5 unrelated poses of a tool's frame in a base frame.
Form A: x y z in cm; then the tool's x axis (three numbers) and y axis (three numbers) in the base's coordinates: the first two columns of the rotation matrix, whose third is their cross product.
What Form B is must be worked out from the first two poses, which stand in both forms.
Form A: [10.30 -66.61 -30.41 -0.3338 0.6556 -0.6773 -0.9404 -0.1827 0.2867]
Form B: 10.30 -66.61 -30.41; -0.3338 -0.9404 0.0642; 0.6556 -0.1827 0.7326; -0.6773 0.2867 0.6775
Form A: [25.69 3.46 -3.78 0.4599 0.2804 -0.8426 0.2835 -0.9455 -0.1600]
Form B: 25.69 3.46 -3.78; 0.4599 0.2835 -0.8415; 0.2804 -0.9455 -0.1653; -0.8426 -0.1600 -0.5143
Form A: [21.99 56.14 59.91 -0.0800 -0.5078 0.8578 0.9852 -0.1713 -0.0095]
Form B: 21.99 56.14 59.91; -0.0800 0.9852 0.1518; -0.5078 -0.1713 0.8443; 0.8578 -0.0095 0.5140
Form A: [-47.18 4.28 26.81 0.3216 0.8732 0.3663 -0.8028 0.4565 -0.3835]
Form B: -47.18 4.28 26.81; 0.3216 -0.8028 -0.5021; 0.8732 0.4565 -0.1707; 0.3663 -0.3835 0.8478
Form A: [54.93 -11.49 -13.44 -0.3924 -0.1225 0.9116 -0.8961 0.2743 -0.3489]
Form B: 54.93 -11.49 -13.44; -0.3924 -0.8961 -0.2073; -0.1225 0.2743 -0.9538; 0.9116 -0.3489 -0.2174
